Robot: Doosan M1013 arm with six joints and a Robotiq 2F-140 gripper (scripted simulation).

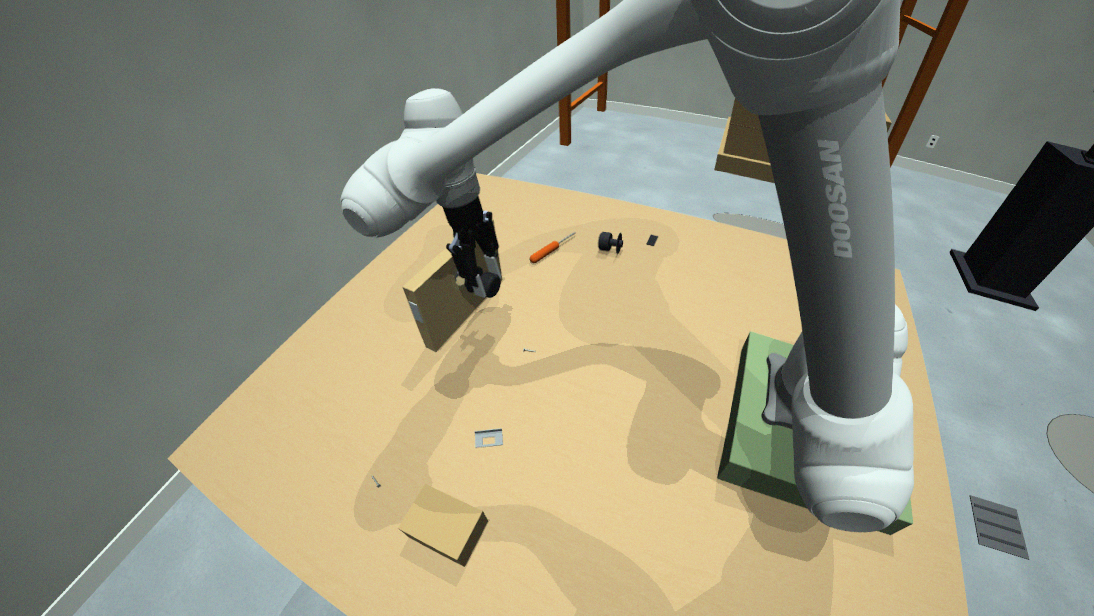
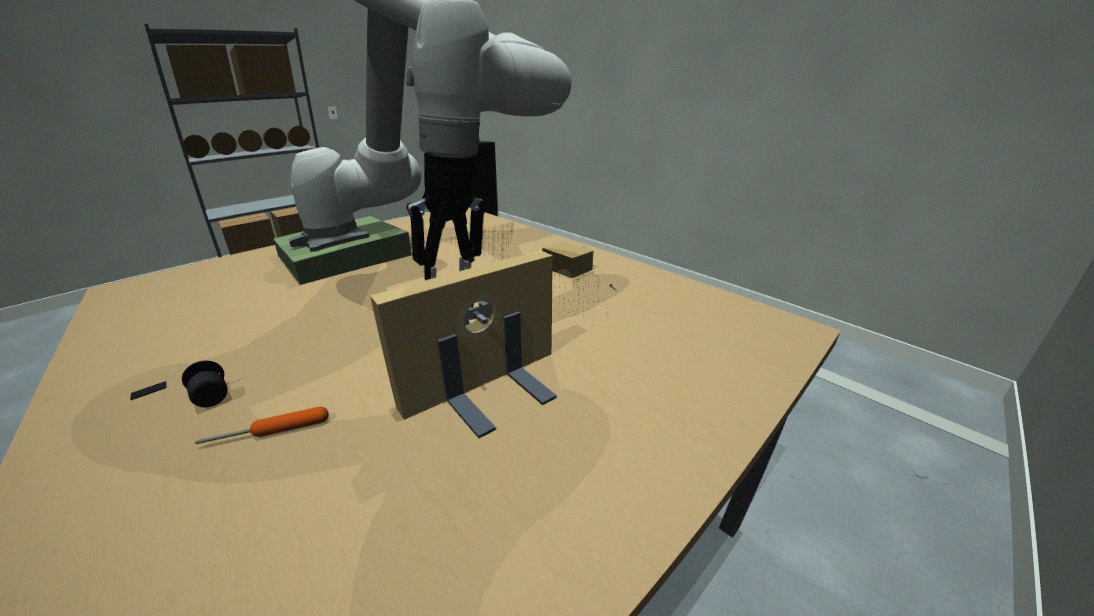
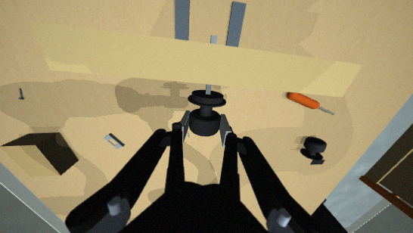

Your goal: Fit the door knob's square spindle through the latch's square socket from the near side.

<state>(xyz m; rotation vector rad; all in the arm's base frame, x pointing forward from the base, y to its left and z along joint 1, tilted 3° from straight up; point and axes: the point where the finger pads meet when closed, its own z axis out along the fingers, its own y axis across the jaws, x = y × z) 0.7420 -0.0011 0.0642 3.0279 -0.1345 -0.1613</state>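
Right now my hand is 90 mm short of the latch, 10 mm to the left of it and 30 mm above it. From my hand the other things lie so: upright wooden panel (90 mm ahead, 10 mm to the right, 40 mm below); then orange-handled screwdriver (20 mm behind, 350 mm to the right, 150 mm below); then wooden block (170 mm behind, 490 mm to the left, 130 mm below).
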